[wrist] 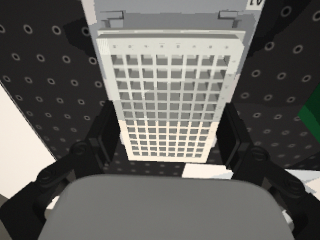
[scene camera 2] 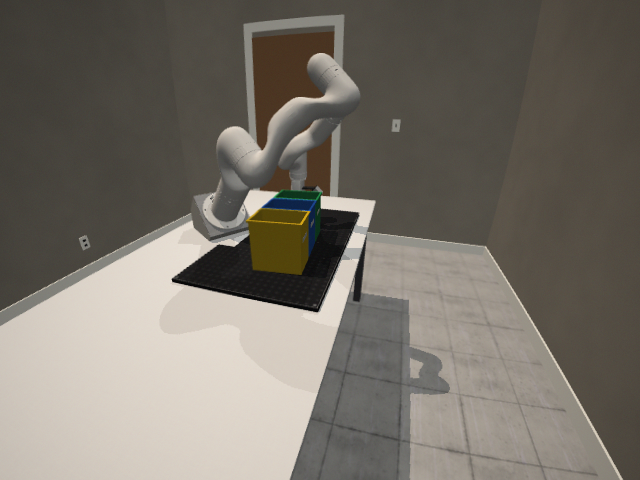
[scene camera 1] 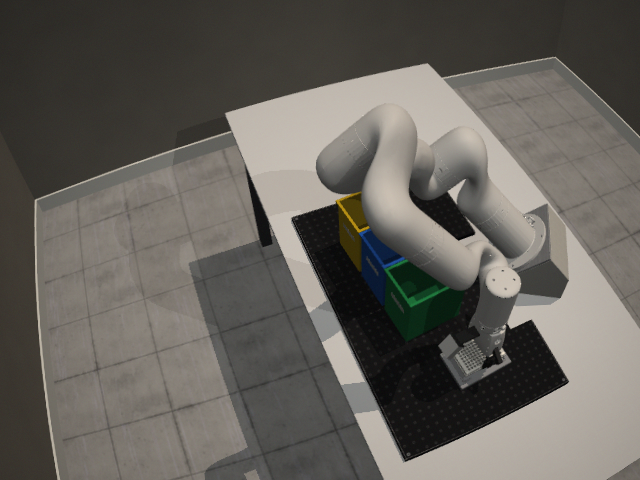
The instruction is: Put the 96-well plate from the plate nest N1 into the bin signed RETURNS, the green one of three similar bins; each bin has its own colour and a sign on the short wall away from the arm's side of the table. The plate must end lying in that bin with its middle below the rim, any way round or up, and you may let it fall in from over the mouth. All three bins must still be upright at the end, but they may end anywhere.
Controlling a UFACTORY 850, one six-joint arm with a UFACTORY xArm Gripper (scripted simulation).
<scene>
blue bin: scene camera 2; scene camera 1; not seen in the wrist view (out of frame)
yellow bin: scene camera 2; scene camera 1; not seen in the wrist view (out of frame)
same spot on blue bin: (scene camera 1: 373, 274) = (scene camera 2: 312, 229)
same spot on yellow bin: (scene camera 2: 278, 247) = (scene camera 1: 361, 213)
</scene>
